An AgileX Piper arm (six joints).
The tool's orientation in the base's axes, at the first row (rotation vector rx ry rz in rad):
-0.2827 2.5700 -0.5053
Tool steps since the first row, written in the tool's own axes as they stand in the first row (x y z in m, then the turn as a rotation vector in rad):
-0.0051 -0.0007 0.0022 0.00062 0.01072 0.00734
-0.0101 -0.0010 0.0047 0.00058 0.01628 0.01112
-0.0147 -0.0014 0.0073 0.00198 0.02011 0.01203
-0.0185 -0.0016 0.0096 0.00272 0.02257 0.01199
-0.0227 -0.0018 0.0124 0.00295 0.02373 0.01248
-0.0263 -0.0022 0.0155 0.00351 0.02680 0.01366
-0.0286 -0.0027 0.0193 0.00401 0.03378 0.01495
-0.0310 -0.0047 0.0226 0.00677 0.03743 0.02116
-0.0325 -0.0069 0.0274 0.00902 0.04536 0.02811
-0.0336 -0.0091 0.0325 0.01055 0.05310 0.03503
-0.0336 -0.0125 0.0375 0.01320 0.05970 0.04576
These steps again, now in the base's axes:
0.0055 0.0002 0.0007 0.00213 0.00738 -0.01050
0.0111 0.0006 0.0010 0.00353 0.01132 -0.01576
0.0164 0.0008 0.0011 0.00240 0.01412 -0.01865
0.0209 0.0010 0.0010 0.00150 0.01616 -0.01993
0.0259 0.0012 0.0006 0.00143 0.01700 -0.02089
0.0306 0.0010 -0.0001 0.00125 0.01928 -0.02332
0.0346 0.0001 -0.0020 0.00076 0.02510 -0.02739
0.0385 -0.0021 -0.0028 0.00121 0.02577 -0.03506
0.0425 -0.0051 -0.0051 0.00204 0.03025 -0.04483
0.0462 -0.0083 -0.0079 0.00348 0.03478 -0.05419
0.0491 -0.0128 -0.0105 0.00604 0.03681 -0.06664

